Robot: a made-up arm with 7 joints. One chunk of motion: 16 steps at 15 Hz.
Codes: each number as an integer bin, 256 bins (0 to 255) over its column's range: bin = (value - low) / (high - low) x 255, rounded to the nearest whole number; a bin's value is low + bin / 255 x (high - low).
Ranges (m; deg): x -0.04..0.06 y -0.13..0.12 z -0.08..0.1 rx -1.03..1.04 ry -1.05..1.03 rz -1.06..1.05
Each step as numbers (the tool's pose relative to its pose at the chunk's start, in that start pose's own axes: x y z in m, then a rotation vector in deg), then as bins.
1 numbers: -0.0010 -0.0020 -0.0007 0.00 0.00 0.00
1 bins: 99 131 112 127 129 128
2 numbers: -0.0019 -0.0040 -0.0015 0.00 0.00 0.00
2 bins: 97 129 111 127 129 128
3 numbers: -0.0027 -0.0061 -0.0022 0.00 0.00 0.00
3 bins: 95 126 110 127 129 128
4 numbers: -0.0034 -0.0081 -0.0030 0.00 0.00 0.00
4 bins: 93 124 109 127 129 128
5 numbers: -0.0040 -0.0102 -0.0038 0.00 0.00 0.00
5 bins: 92 122 108 127 129 128
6 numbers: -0.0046 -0.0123 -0.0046 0.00 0.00 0.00
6 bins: 90 120 107 127 129 128
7 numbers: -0.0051 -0.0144 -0.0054 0.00 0.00 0.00
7 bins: 89 118 106 127 129 128
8 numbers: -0.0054 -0.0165 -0.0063 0.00 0.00 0.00
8 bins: 88 116 104 127 129 128
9 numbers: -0.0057 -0.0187 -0.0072 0.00 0.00 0.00
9 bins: 87 114 103 127 129 128
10 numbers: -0.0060 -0.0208 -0.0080 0.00 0.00 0.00
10 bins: 87 111 102 127 129 128
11 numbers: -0.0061 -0.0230 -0.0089 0.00 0.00 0.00
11 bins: 86 109 101 127 129 128
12 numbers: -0.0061 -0.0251 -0.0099 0.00 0.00 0.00
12 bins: 86 107 99 127 129 128
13 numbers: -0.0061 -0.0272 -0.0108 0.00 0.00 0.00
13 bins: 86 105 98 127 129 128
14 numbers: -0.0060 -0.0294 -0.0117 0.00 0.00 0.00
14 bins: 87 103 97 127 129 128
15 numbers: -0.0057 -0.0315 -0.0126 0.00 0.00 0.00
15 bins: 87 100 95 127 129 128
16 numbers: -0.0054 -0.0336 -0.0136 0.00 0.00 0.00
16 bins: 88 98 94 127 129 128
